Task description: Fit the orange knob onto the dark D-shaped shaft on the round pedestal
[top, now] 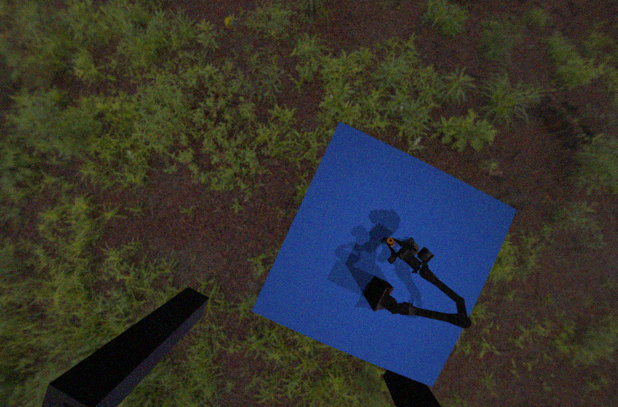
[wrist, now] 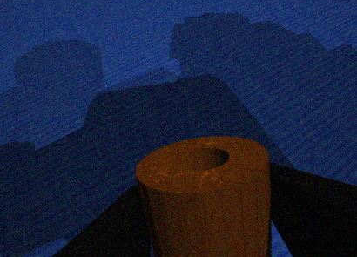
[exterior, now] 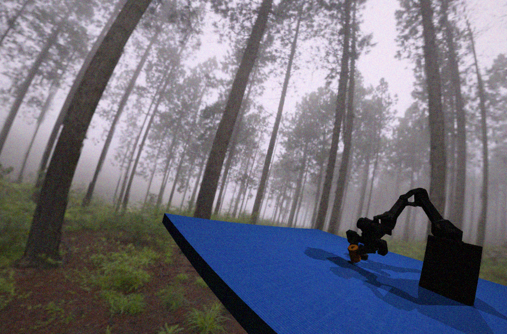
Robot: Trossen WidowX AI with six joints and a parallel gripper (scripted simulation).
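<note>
The orange knob lies 20 mm to the right of my gripper tip, 10 mm below it and 10 mm behind it. Round my gripper tip: dark round pedestal: 170 mm to the right, 10 mm below, 10 mm ahead.
</note>
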